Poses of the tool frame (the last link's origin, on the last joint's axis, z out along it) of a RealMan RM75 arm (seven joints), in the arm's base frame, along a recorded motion.
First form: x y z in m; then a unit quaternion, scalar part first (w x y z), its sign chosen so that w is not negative.
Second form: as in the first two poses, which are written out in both.
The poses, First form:
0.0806, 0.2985, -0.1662, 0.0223, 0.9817, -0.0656, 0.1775
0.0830, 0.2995, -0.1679, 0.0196, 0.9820, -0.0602, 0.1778
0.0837, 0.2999, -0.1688, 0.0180, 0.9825, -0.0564, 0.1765
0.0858, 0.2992, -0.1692, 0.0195, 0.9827, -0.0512, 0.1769
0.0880, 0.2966, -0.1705, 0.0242, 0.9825, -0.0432, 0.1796
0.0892, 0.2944, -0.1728, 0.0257, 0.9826, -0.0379, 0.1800
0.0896, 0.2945, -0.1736, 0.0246, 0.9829, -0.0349, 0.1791
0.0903, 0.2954, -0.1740, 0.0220, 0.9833, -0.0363, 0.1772
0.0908, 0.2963, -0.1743, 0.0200, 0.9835, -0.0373, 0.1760
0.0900, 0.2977, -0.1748, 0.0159, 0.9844, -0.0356, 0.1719
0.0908, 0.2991, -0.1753, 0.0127, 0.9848, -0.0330, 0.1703
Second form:
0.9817, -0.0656, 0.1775, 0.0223, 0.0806, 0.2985, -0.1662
0.9820, -0.0602, 0.1778, 0.0196, 0.0830, 0.2995, -0.1679
0.9825, -0.0564, 0.1765, 0.0180, 0.0837, 0.2999, -0.1688
0.9827, -0.0512, 0.1769, 0.0195, 0.0858, 0.2992, -0.1692
0.9825, -0.0432, 0.1796, 0.0242, 0.0880, 0.2966, -0.1705
0.9826, -0.0379, 0.1800, 0.0257, 0.0892, 0.2944, -0.1728
0.9829, -0.0349, 0.1791, 0.0246, 0.0896, 0.2945, -0.1736
0.9833, -0.0363, 0.1772, 0.0220, 0.0903, 0.2954, -0.1740
0.9835, -0.0373, 0.1760, 0.0200, 0.0908, 0.2963, -0.1743
0.9844, -0.0356, 0.1719, 0.0159, 0.0900, 0.2977, -0.1748
0.9848, -0.0330, 0.1703, 0.0127, 0.0908, 0.2991, -0.1753

